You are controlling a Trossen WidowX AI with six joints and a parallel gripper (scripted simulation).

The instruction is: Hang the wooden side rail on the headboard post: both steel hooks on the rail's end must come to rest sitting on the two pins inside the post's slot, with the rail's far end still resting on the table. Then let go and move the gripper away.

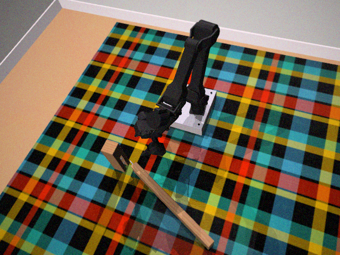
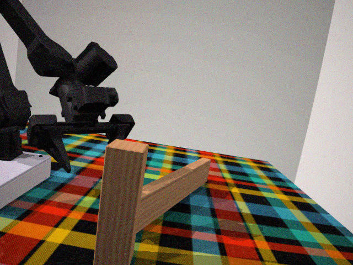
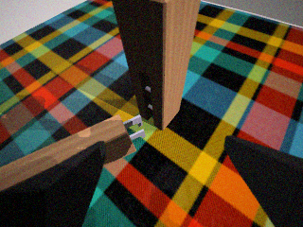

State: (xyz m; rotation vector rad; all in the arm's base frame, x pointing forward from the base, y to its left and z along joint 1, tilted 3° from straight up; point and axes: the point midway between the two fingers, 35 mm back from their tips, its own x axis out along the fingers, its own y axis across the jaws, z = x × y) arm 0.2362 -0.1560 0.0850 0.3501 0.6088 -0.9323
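The wooden headboard post lies 50 mm ahead of my gripper tip, 80 mm to the right of it and 20 mm below it.
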